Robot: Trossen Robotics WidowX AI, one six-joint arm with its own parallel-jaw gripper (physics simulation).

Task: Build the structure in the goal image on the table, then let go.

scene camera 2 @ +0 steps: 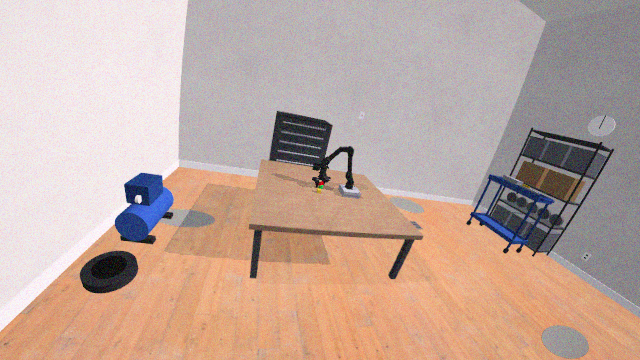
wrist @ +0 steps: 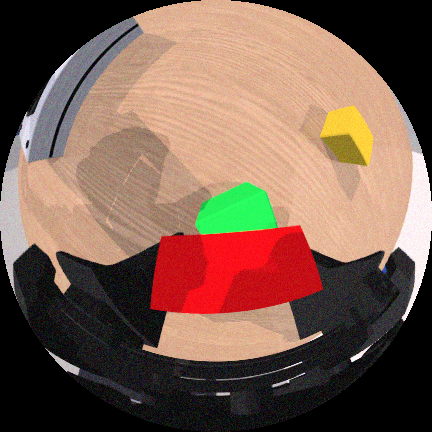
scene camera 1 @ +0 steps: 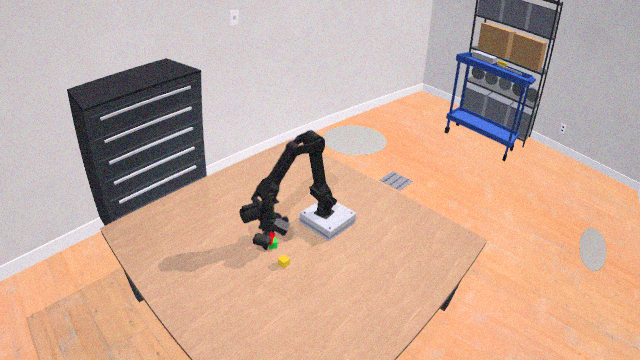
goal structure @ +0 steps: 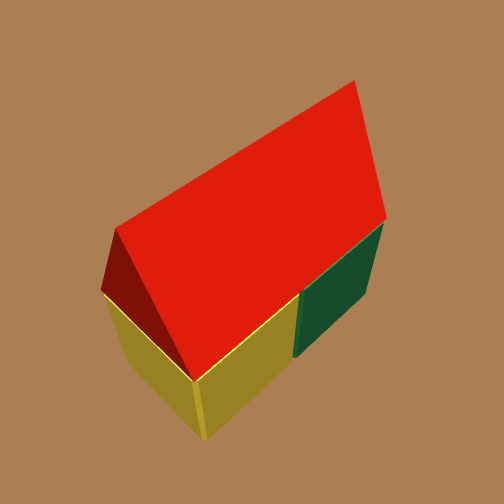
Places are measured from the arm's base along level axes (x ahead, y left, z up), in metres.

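Pixels of known places: gripper, fingertip midpoint: [scene camera 2: 319, 187] [wrist: 228, 239]; arm's base, origin of the base link: [scene camera 2: 348, 187] [scene camera 1: 324, 212].
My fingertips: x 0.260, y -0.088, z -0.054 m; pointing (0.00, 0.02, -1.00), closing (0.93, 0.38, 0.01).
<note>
Ahead of a thing's pixels: the offset from my fingertips to its top centre. Level surfaces: height alone.
A red block {dx +0.000, dy +0.000, dz +0.061 m} [scene camera 1: 272, 236] [scene camera 2: 321, 183] [wrist: 230, 270] is between the fingers of my gripper [scene camera 1: 271, 234] [wrist: 228, 239]. The fingers press in from both sides, and the red block hides part of them in the wrist view. A green block {dx -0.005, dy +0.018, dz +0.032 m} [scene camera 1: 273, 245] [scene camera 2: 321, 187] [wrist: 240, 210] is directly below or against the red one, partly covered by it; the exact contact between them is hidden. A yellow cube {dx +0.047, dy +0.117, dz +0.032 m} [scene camera 1: 284, 261] [scene camera 2: 319, 191] [wrist: 347, 132] sits apart on the table {dz -0.001 m} [scene camera 1: 350, 300] [scene camera 2: 300, 215], a short way from the green block.
The arm's pale base [scene camera 1: 327, 220] [scene camera 2: 349, 191] [wrist: 90, 95] stands on the table beside the gripper. A dark drawer cabinet [scene camera 1: 145, 140] [scene camera 2: 301, 137] stands behind the table. A blue cart [scene camera 1: 482, 127] [scene camera 2: 500, 227] stands on the floor farther off.
</note>
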